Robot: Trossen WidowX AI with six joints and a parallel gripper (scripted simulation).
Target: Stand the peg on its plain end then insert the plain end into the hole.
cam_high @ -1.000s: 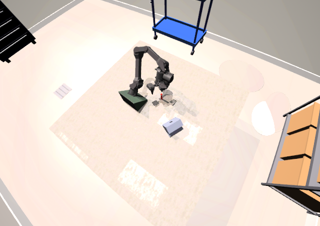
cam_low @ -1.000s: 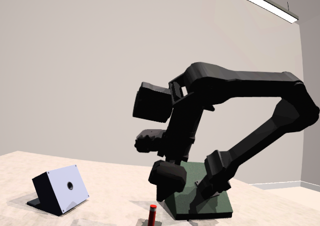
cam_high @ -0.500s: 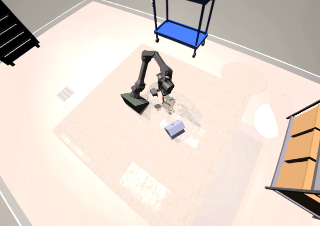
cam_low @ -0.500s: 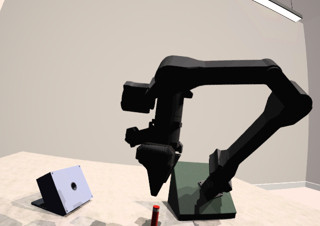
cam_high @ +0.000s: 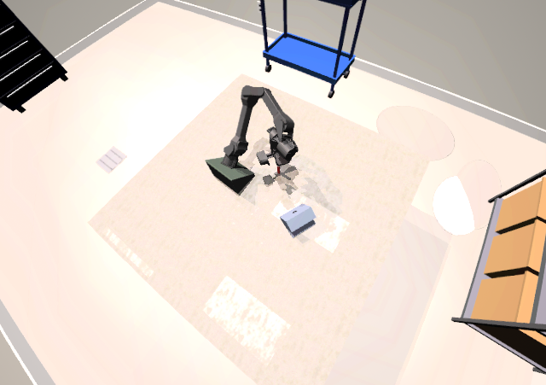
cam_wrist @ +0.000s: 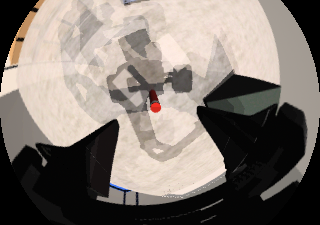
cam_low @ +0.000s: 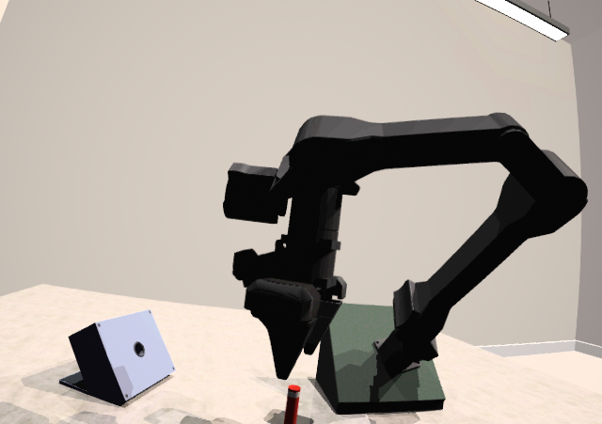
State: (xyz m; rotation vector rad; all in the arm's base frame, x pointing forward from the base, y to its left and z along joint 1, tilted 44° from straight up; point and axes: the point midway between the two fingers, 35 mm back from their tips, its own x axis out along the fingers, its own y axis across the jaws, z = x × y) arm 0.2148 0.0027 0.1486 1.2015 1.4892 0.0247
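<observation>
Right now the peg is 50 mm below my gripper tip. From my gripper tip the other things lie so: sloped panel (190 mm ahead, 190 mm to the right, 70 mm below).
</observation>
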